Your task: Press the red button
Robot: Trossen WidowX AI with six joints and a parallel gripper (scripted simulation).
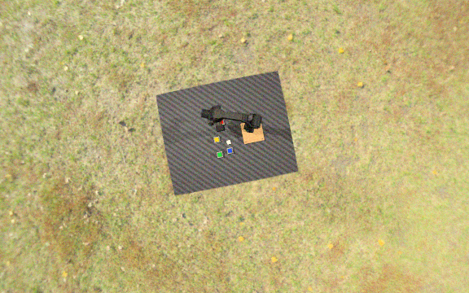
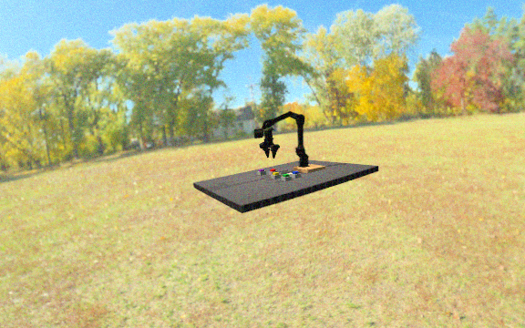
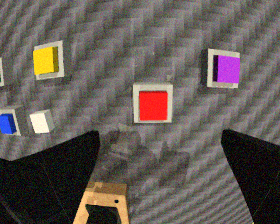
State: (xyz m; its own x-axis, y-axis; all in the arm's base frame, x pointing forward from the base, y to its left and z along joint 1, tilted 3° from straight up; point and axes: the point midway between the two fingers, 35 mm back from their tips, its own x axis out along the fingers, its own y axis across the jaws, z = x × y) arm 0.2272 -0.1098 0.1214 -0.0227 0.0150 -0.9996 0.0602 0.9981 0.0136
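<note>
Now: gripper tip 90 mm above the red button and 10 mm past it. Also, from my gripper tip: yellow button 130 mm to the left, 90 mm below, 70 mm ahead; then white block 180 mm to the left, 120 mm below, 20 mm behind; then purple button 90 mm to the right, 90 mm below, 40 mm ahead.
</note>
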